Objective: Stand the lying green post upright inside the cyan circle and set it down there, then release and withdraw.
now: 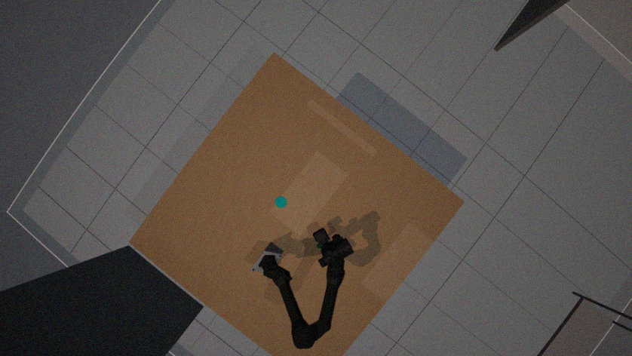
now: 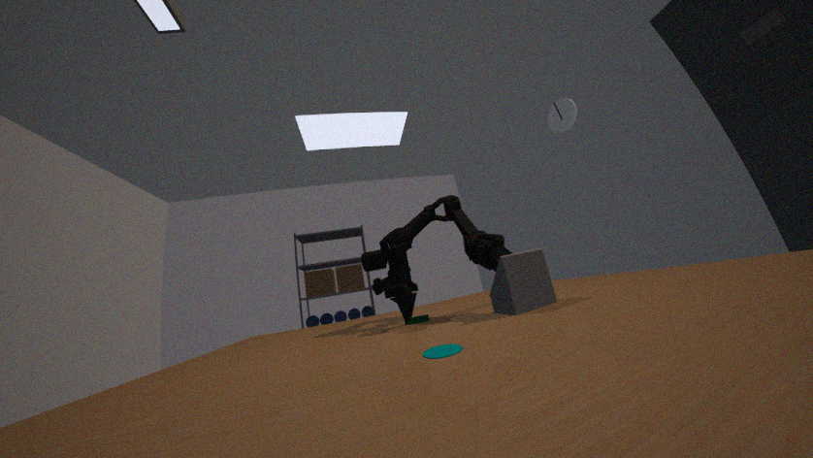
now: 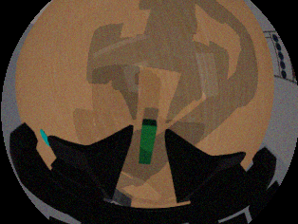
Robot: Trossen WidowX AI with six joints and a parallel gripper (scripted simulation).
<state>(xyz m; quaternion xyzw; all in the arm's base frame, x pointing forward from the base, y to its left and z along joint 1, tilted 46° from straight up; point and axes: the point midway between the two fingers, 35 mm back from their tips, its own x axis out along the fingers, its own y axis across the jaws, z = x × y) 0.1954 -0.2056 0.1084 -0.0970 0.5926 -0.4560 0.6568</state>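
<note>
The cyan circle is 310 mm to the left of my gripper tip, 60 mm ahead of it and 10 mm below it. From my gripper tip the other things lie so: green post (20 mm behind, 10 mm to the left).
</note>
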